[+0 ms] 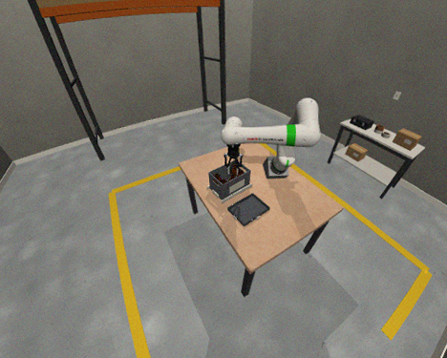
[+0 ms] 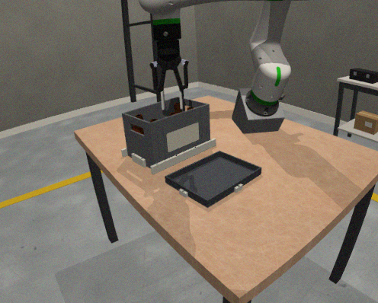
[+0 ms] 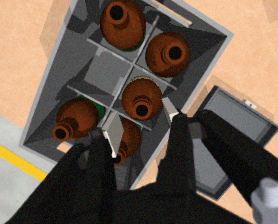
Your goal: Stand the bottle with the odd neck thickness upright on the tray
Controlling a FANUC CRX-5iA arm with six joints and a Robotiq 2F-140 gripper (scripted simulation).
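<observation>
Right now my hand is 40 mm to the left of the dark grey crate and 130 mm above it. Round my hand: dark tray: 20 mm ahead, 230 mm to the left, 200 mm below; then bottle: 90 mm behind, 90 mm to the right, 130 mm below.
</observation>
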